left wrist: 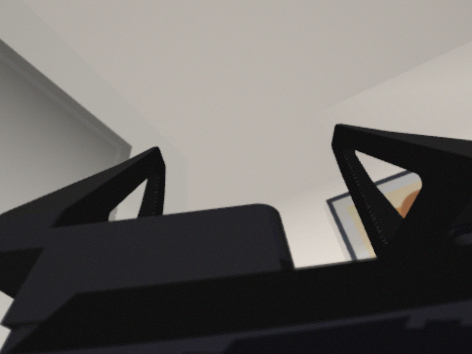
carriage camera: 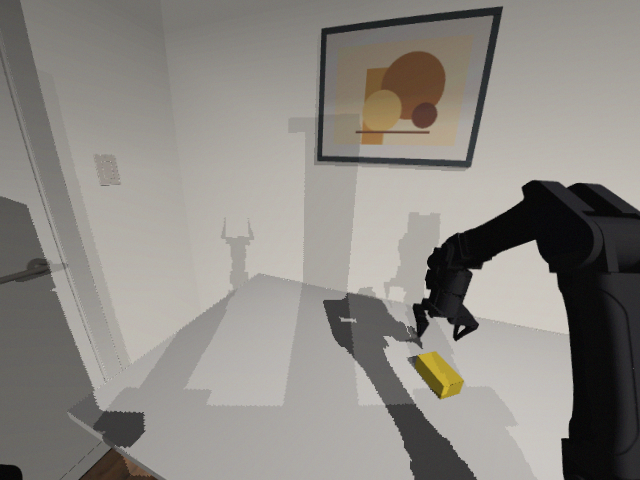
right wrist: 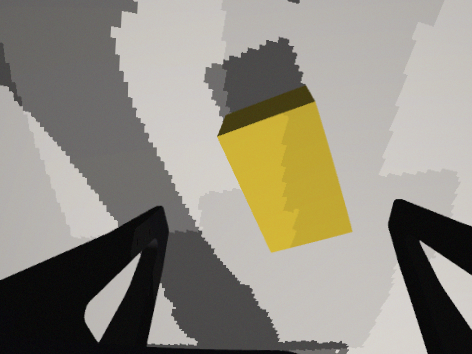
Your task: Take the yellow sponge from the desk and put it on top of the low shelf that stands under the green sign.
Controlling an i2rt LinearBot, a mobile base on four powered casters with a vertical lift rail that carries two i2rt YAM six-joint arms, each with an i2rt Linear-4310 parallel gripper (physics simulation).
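Places are measured from the left arm's base along level axes (x ahead, y left, z up), in metres.
Where they show: left gripper, fingertip midpoint: (left wrist: 247, 145); right gripper, fingertip midpoint: (carriage camera: 436, 337) (right wrist: 277, 215).
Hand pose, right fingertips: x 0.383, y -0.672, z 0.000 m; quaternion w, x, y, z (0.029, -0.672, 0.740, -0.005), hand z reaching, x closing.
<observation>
Each offset is from my right fingertips to the top centre of the thing. "pt": to the spot under its first point. Level surfaces: height alone.
The yellow sponge @[dz -0.070, dx -0.030, dy -0.008 m] (carriage camera: 438, 373) (right wrist: 290, 175) lies on the pale desk @[dz -0.116 m] (carriage camera: 248, 434), right of its middle in the carriage view. My right gripper (carriage camera: 440, 338) (right wrist: 277, 215) is open and points down, above the desk and the sponge. In the right wrist view the sponge shows between and beyond the two fingertips, tilted slightly, with nothing held. My left gripper (left wrist: 247, 145) is open and empty, raised toward the ceiling and wall. The low shelf and the green sign do not show in these views.
A framed picture (carriage camera: 343, 149) (left wrist: 340, 225) hangs on the wall behind the desk. A door with a handle @[pt dz +0.092, dx +0.137, dy +1.200 m] (carriage camera: 25, 273) stands at the left, with a wall switch @[dz +0.442, dx +0.460, dy +1.149 m] (carriage camera: 107, 169) beside it. Wooden floor @[dz -0.835 m] (carriage camera: 111, 465) shows past the desk's near left edge. Arm shadows cross the desk.
</observation>
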